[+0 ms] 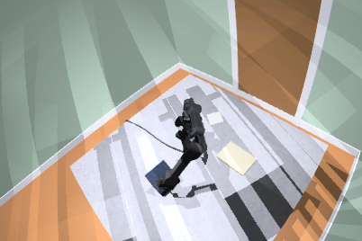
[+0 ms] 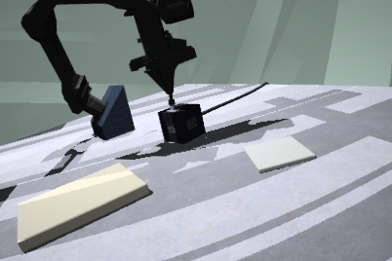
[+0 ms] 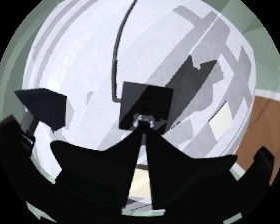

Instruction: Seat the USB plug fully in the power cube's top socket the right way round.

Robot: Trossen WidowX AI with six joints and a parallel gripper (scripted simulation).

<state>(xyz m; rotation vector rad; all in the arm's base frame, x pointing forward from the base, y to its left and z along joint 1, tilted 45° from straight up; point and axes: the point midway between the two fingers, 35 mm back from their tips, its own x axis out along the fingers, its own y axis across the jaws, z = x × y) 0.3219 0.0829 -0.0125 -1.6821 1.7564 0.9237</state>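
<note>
The USB plug is 2 cm below my gripper tip. From my gripper tip the other things lie so: cream slab: 8 cm ahead, 29 cm to the right, 11 cm below; thin white tile: 27 cm ahead, 2 cm to the left, 11 cm below.
</note>
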